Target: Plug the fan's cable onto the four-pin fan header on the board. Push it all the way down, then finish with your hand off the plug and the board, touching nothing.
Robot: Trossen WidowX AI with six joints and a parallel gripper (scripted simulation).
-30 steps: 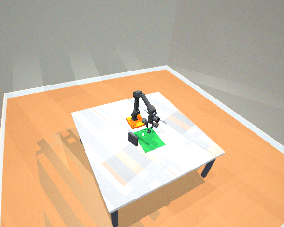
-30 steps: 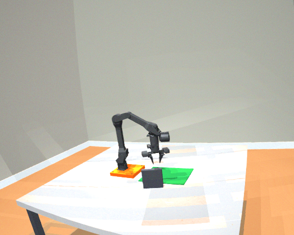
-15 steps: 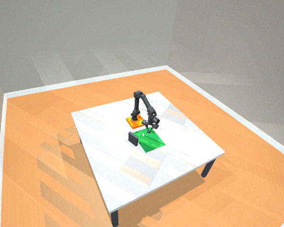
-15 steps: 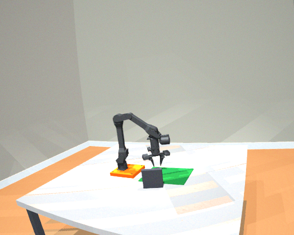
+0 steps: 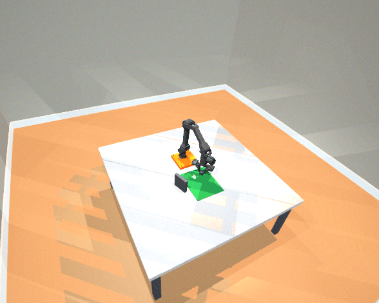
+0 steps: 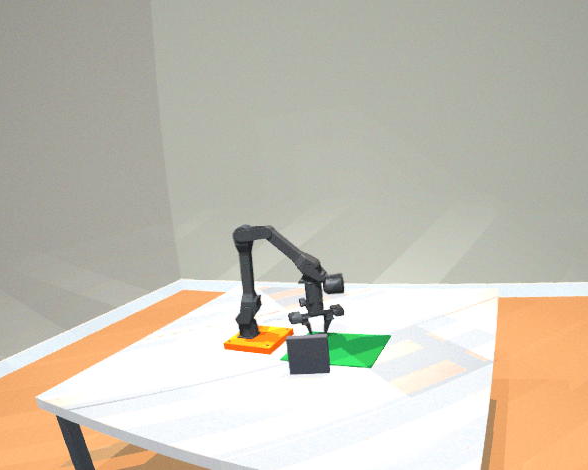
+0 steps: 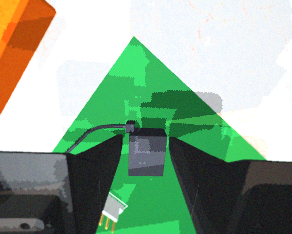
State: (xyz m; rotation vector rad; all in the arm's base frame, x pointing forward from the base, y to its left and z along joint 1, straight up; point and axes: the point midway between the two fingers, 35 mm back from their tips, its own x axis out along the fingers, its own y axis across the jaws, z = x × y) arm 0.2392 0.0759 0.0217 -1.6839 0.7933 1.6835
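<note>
Right now the fan plug is 10 mm to the right of my gripper tip and 10 mm ahead of it. From my gripper tip the other things lie so: green board (100 mm ahead, 60 mm to the right, 20 mm below); then pale header (90 mm to the right, 20 mm ahead, 10 mm below); then dark grey fan (220 mm to the right, 80 mm ahead, 50 mm above).
</note>
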